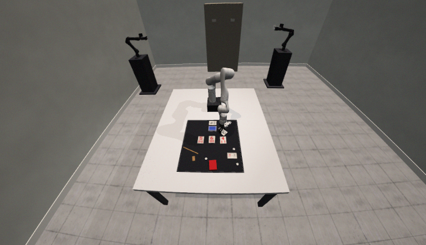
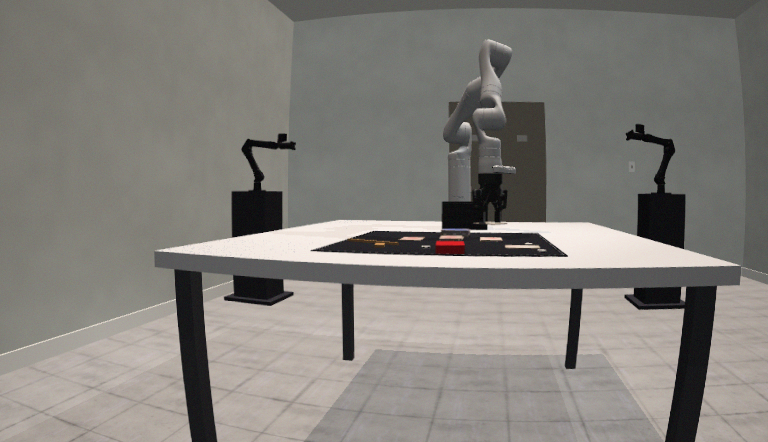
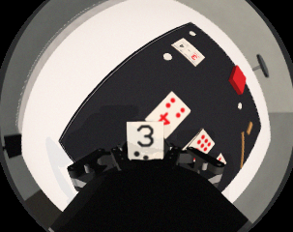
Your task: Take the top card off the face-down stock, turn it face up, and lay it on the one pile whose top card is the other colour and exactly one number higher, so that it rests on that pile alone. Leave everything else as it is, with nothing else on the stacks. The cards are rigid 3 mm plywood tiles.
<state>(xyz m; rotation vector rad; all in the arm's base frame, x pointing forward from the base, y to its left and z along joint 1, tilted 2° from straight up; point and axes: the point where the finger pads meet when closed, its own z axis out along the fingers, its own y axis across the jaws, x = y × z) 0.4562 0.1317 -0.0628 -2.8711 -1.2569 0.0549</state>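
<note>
My gripper is now 12 cm to the left of the black mat, 10 cm short of it and 7 cm above it. Round my hand: blue-backed card (1 cm below); then black 6 card (16 cm behind, 12 cm to the right, 5 cm below); then red block (36 cm ahead, 9 cm to the right, 5 cm below).
</note>
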